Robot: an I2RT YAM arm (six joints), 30 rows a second.
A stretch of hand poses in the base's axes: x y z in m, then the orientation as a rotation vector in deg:
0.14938 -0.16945 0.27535 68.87 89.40 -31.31
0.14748 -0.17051 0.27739 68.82 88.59 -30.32
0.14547 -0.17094 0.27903 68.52 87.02 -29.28
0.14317 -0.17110 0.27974 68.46 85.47 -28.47
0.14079 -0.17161 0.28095 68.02 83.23 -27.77
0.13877 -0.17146 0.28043 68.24 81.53 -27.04
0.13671 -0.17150 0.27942 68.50 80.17 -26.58
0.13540 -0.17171 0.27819 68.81 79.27 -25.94
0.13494 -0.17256 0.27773 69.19 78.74 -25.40
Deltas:
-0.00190 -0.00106 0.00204 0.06 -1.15 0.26
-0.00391 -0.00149 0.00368 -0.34 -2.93 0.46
-0.00621 -0.00165 0.00439 -0.68 -4.55 0.40
-0.00859 -0.00216 0.00560 -1.61 -6.67 0.31
-0.01061 -0.00201 0.00508 -1.85 -8.35 -0.02
-0.01267 -0.00205 0.00407 -2.05 -9.62 -0.41
-0.01398 -0.00226 0.00284 -1.93 -10.63 -0.60
-0.01444 -0.00311 0.00238 -1.64 -11.30 -0.76

